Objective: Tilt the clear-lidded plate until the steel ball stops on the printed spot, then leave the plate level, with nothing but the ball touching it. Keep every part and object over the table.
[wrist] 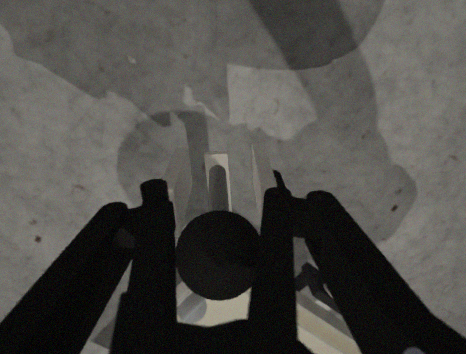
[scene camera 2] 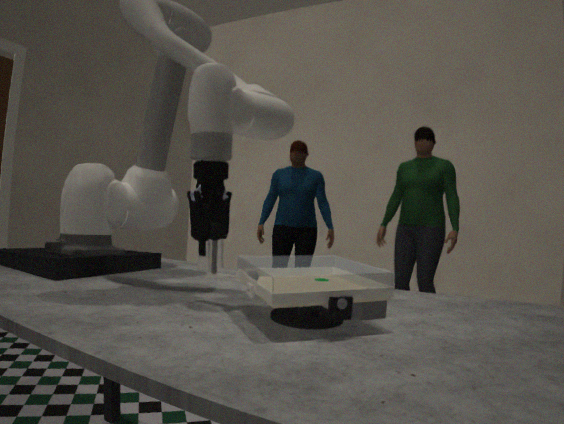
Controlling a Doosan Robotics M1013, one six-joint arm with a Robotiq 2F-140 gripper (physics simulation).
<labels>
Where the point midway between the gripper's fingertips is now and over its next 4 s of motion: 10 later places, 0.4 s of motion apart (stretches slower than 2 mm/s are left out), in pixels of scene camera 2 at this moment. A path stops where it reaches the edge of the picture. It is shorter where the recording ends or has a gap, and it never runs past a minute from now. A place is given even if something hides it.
The gripper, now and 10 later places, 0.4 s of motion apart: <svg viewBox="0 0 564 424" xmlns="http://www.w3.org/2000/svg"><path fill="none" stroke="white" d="M210 269L211 262L214 219L236 218L261 219L301 221L250 218L226 218L214 228L211 262L210 270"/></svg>
</labels>
